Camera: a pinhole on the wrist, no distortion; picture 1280 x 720 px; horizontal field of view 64.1 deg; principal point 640.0 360.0 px. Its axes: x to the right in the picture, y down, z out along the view. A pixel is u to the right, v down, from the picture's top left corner.
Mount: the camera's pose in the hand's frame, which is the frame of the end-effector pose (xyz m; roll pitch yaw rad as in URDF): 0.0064 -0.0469 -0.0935 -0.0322 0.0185 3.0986
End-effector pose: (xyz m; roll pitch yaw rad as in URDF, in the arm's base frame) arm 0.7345 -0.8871 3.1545 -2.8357 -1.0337 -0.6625
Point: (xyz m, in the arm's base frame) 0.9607 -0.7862 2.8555
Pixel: 1123.5 563.7
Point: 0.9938 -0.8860 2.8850
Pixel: 928.2 367.5
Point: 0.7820 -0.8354 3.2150
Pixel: 54.6 619.3
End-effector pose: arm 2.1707 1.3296 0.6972 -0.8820 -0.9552 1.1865
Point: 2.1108 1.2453 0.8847
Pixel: 218.2 681.5
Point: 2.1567 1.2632 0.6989
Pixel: 989.3 373.0
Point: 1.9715 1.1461 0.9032
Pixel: 553.4 654.7
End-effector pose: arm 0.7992 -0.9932 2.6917 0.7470 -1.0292 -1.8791
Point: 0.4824 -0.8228 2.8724
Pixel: 347.7 570.1
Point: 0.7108 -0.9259 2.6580
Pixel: 930.9 456.0
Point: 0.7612 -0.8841 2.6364
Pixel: 1208.2 177.7
